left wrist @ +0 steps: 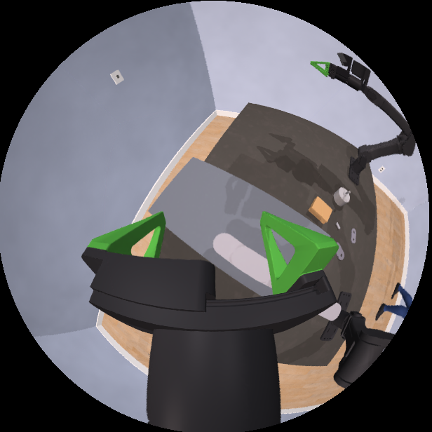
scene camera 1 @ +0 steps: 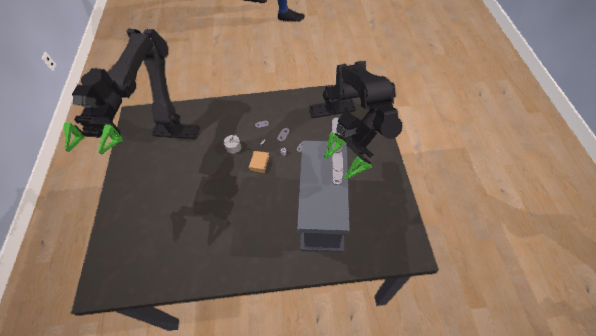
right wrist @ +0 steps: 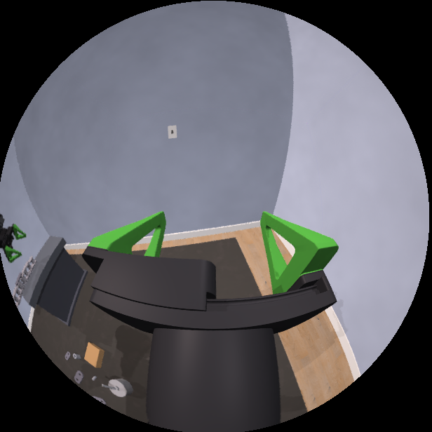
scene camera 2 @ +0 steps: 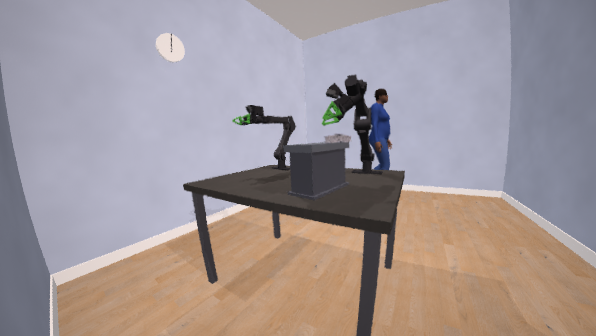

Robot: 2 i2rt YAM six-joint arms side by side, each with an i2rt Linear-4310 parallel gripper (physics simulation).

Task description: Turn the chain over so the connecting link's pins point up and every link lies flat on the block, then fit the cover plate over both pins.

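Places are measured from the left arm's base along level axes (x right, y ahead, z up), in metres.
Where they show: left gripper, between the fingertips: [scene camera 1: 335,168] [scene camera 2: 322,122]; right gripper, between the fingertips: [scene camera 1: 83,152] [scene camera 2: 235,119]; left arm's base, origin of its link: [scene camera 1: 332,109] [scene camera 2: 367,172]; right arm's base, origin of its link: [scene camera 1: 176,131] [scene camera 2: 281,168].
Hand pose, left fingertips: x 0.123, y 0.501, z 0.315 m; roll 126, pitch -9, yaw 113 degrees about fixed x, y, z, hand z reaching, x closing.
Observation:
Each offset is from my left fingertips to the top centre of the thing. "pt": to the spot under its first point. Level surfaces: height alone.
The pale chain @[dx -0.024, dy -0.057, dz -0.060 m] [scene camera 1: 337,169] [scene camera 2: 337,138] [left wrist: 242,257] [right wrist: 23,282] lies along one side of the grey block's top [scene camera 1: 320,205] [scene camera 2: 306,172] [left wrist: 200,192]. Part is hidden by my left gripper, and the pins' direction cannot be made out. Small grey two-hole plates @[dx +0.198, dy -0.478, dz -0.311 m] [scene camera 1: 261,124] @[dx +0.115, dy -0.400, dz -0.310 m] [scene camera 1: 283,134] [left wrist: 353,235] [right wrist: 78,376] lie on the table; which is the cover plate is unclear. My left gripper [scene camera 1: 337,167] [scene camera 2: 325,123] [left wrist: 212,216] is open and empty above the chain. My right gripper [scene camera 1: 85,151] [scene camera 2: 234,120] [right wrist: 212,216] is open and empty, raised at the picture's left, far from the block.
An orange box @[dx +0.232, dy -0.275, dz -0.285 m] [scene camera 1: 259,162] [left wrist: 320,210] [right wrist: 94,354] and a pale cylinder @[dx +0.331, dy -0.380, dz -0.225 m] [scene camera 1: 232,144] [left wrist: 342,196] [right wrist: 120,388] stand on the dark table @[dz -0.315 m] [scene camera 1: 250,270] left of the block in scene camera 1. Small loose parts @[pt dx +0.129, dy -0.298, dz -0.291 m] [scene camera 1: 283,151] @[pt dx +0.208, dy -0.373, dz -0.306 m] [scene camera 1: 262,142] lie nearby. A person [scene camera 2: 381,125] stands behind.

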